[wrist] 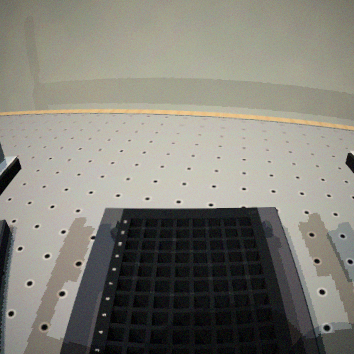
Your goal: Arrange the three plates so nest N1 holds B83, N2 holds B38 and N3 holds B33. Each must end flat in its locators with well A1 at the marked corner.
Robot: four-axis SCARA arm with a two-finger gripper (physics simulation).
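Frame: origin at the arm's base, x ahead, y right, z down, level; metres.
Seen in the pictures: gripper, between the fingertips: (181,138).
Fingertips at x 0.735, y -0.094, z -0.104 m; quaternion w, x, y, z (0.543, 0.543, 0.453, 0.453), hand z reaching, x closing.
Note:
A point is followed by its place in that frame.
A black multi-well plate (192,285) @(x 0.718, y -0.087, z -0.039 m) lies at the bottom middle of the wrist view, with small white row numbers down its left edge. Its near end, its corner letters and any ID label are out of view, so I cannot tell which plate it is. Dark grey-purple strips of what looks like a nest or base (86,292) @(x 0.711, y -0.142, z -0.025 m) show along both sides of it. My gripper (181,138) @(x 0.735, y -0.094, z -0.104 m) is wide open and empty; parts of its fingers show at the far left and far right edges, well apart from the plate. No marked corner shows.
A light grey perforated table top (165,172) @(x 0.852, y -0.132, z -0.013 m) surrounds the plate and ends at an orange edge strip (165,112) @(x 0.998, y -0.166, z -0.014 m) at the back. Part of a dark object (4,260) shows at the lower left edge. Brownish and bluish shadow patches lie on both sides of the plate.

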